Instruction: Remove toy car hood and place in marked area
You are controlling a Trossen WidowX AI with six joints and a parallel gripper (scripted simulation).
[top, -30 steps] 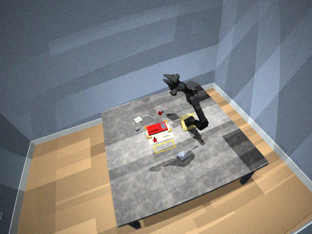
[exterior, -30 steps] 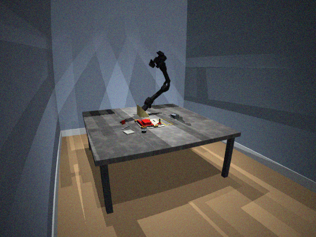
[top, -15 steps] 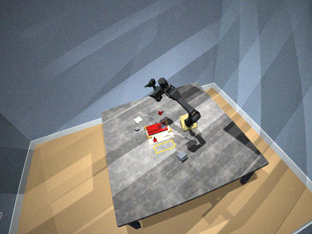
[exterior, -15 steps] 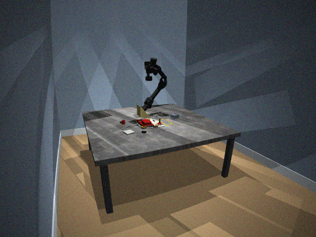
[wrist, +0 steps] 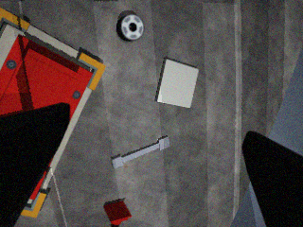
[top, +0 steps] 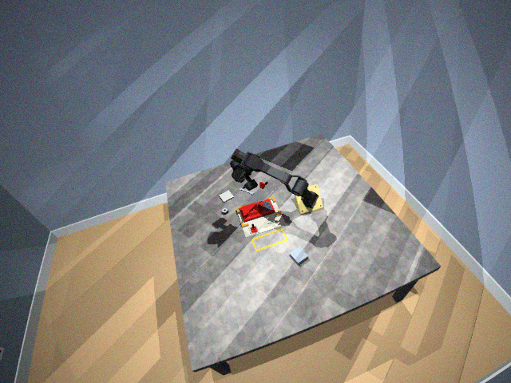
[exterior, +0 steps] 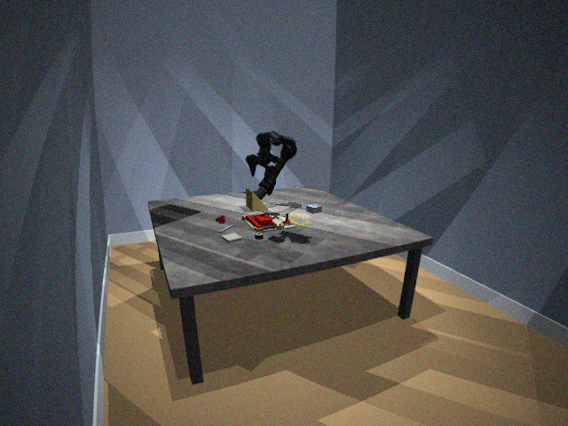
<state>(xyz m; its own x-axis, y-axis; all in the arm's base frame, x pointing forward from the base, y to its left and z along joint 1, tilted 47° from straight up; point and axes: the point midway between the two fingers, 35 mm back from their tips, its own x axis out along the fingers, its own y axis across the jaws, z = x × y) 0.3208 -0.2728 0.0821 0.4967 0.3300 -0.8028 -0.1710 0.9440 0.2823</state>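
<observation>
Right now my gripper tip is 220 mm above the red hood, 30 mm to the right of it and 30 mm past it.
</observation>
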